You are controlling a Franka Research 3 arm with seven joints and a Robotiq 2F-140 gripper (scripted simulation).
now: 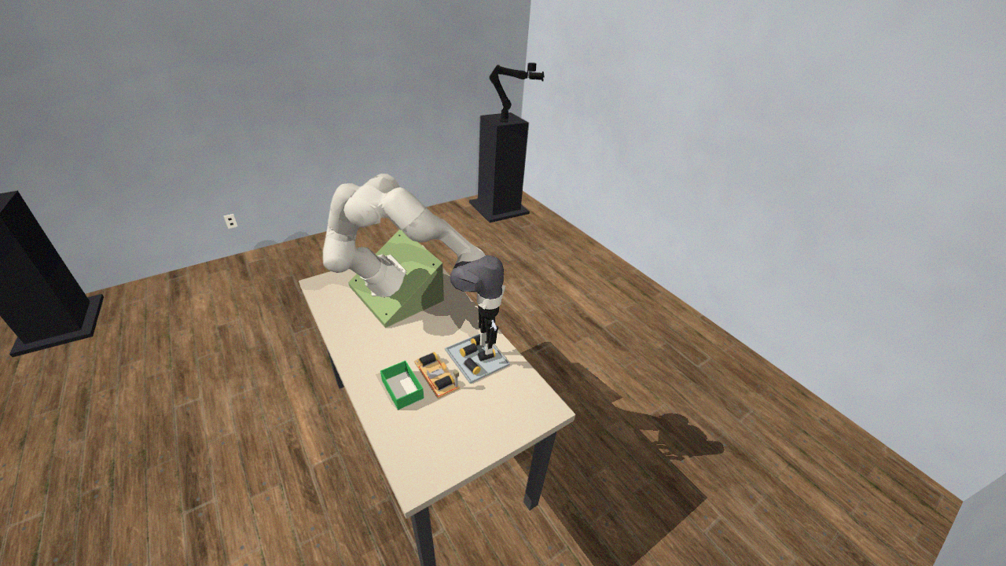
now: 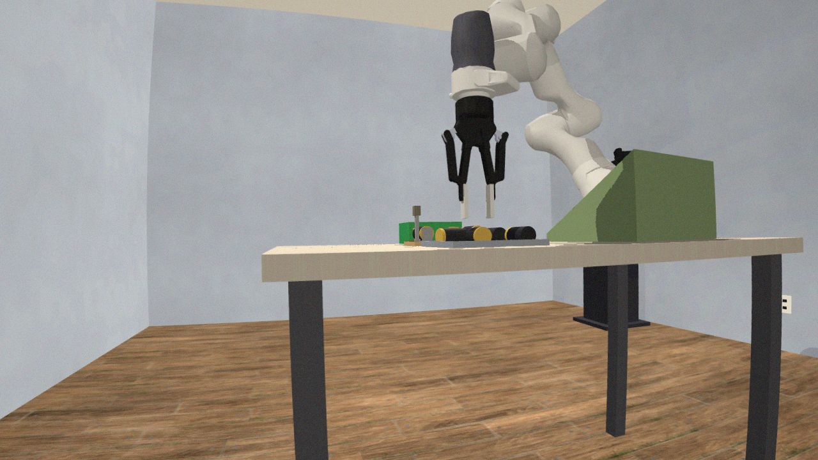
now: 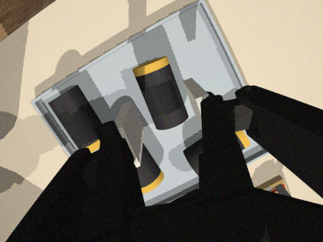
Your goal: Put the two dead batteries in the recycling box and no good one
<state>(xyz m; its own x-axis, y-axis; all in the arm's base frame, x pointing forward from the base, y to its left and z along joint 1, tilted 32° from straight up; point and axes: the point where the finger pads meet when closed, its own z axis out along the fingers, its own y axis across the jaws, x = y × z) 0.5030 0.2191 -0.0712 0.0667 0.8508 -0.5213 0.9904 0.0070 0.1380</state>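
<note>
The grey tray is 80 mm below my hand, 30 mm to the right of it and 20 mm behind it. Round my hand: battery holder 210 mm to the right, 80 mm below; green recycling box 340 mm to the right, 70 mm below; bulb post 170 mm to the right, 80 mm ahead, 50 mm below.
</note>
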